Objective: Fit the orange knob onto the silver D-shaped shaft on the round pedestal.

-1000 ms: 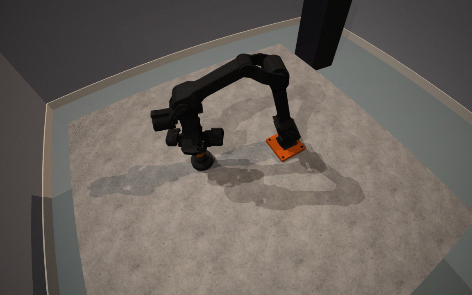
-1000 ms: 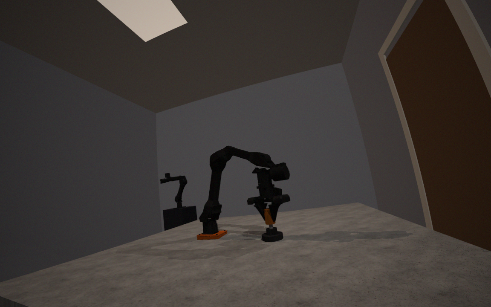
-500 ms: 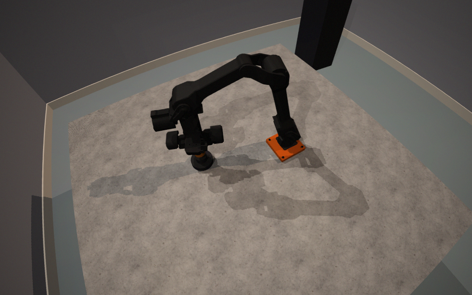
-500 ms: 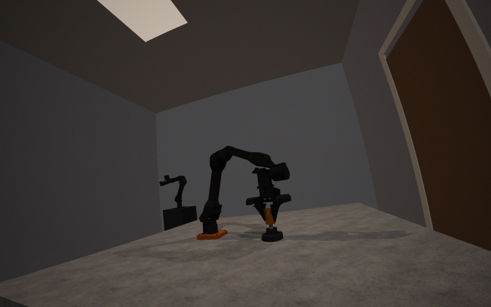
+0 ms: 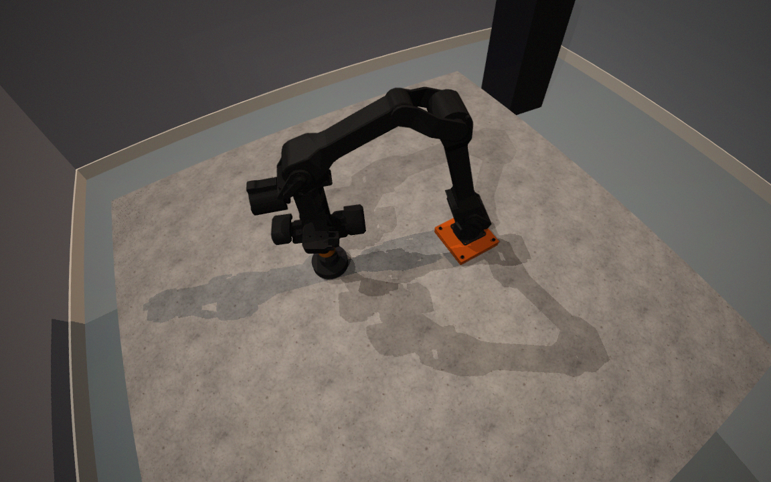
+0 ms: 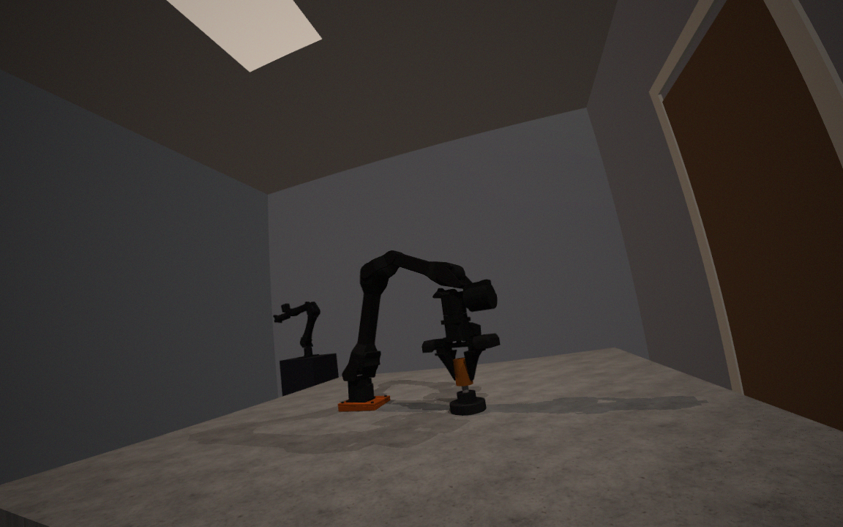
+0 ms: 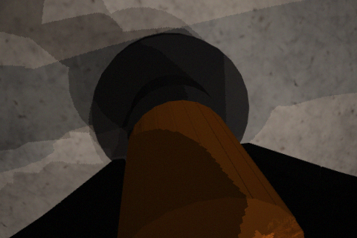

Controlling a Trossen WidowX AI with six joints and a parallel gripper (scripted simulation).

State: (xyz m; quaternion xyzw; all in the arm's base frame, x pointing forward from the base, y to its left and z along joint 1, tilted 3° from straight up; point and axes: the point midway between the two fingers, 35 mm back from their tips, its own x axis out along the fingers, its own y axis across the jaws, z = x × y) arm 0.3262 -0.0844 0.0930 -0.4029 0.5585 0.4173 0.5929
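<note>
Right now my gripper tip is 3 cm below the orange knob. Also, from my gripper tip: round black pedestal 4 cm below.
</note>
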